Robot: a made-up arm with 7 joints. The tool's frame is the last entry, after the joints.
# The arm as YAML. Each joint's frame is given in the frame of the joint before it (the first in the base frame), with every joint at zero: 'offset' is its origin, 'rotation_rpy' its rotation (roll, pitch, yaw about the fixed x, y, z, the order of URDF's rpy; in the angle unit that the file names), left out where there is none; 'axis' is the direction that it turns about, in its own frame. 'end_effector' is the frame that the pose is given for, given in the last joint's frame.
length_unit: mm
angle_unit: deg
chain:
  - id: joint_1
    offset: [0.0, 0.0, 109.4]
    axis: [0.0, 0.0, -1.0]
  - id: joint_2
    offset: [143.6, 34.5, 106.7]
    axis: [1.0, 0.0, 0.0]
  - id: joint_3
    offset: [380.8, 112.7, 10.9]
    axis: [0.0, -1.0, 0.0]
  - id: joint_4
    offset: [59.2, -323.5, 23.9]
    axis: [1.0, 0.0, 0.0]
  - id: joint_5
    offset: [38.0, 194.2, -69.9]
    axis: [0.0, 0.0, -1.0]
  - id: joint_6
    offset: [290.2, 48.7, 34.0]
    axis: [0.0, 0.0, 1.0]
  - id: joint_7
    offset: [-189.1, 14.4, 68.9]
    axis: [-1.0, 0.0, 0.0]
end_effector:
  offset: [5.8, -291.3, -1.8]
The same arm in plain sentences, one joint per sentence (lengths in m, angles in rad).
The arm has seven revolute joints in a row. What follows holds with every joint at zero, and every direction is one of the base frame's. The first joint lies 0.1094 m along +z from the base frame's origin and turns about -z. The second joint lies 0.1436 m along +x and 0.0345 m along +y and 0.1067 m along +z from the first joint and turns about +x. The third joint lies 0.3808 m along +x and 0.1127 m along +y and 0.0109 m along +z from the second joint and turns about -y. The fourth joint lies 0.0592 m along +x and 0.3235 m along -y and 0.0239 m along +z from the third joint and turns about +x. The fifth joint lies 0.038 m along +x and 0.1942 m along +y and 0.0699 m along -z from the fourth joint and turns about -z. The sixth joint lies 0.2902 m along +x and 0.0487 m along +y and 0.034 m along +z from the fifth joint and turns about +z. The seventh joint lies 0.1891 m along -x and 0.0144 m along +y and 0.0689 m along +z from the sixth joint and turns about -x. The tool frame, which is the frame that the pose is given for, lies 0.0058 m along +x and 0.2913 m along -y and 0.0018 m along -z from the seventh joint; its axes are parallel to the base frame's.
